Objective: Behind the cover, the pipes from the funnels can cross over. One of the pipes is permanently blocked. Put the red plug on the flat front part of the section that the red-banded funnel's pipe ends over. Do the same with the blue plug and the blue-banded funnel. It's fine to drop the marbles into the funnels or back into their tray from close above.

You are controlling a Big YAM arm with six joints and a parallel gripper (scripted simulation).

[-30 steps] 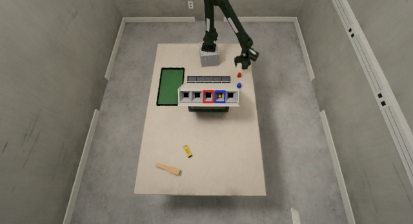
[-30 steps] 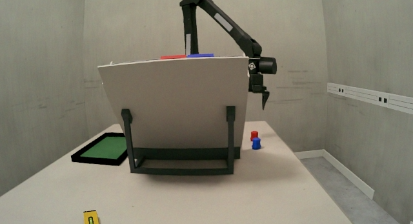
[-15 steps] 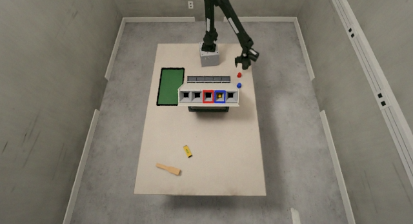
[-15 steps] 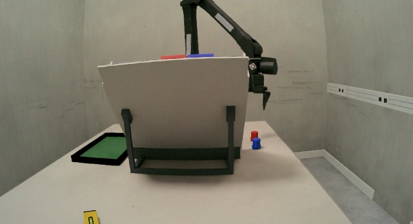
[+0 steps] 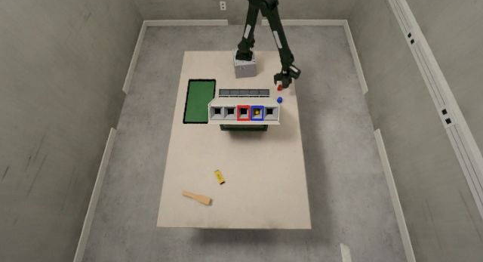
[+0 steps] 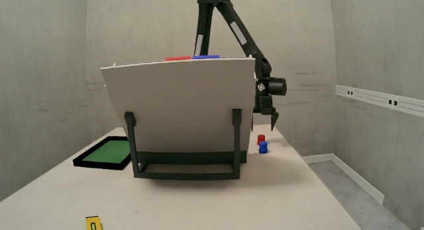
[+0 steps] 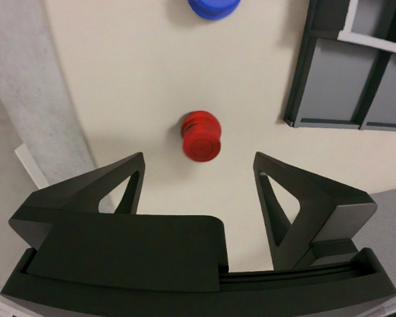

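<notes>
The red plug lies 4 cm below my hand. Also, from my hand: blue band 41 cm ahead, 13 cm to the right, 26 cm above; blue plug 11 cm ahead, 1 cm to the left, 4 cm below; cover 27 cm ahead, 23 cm to the right, 15 cm above.
</notes>
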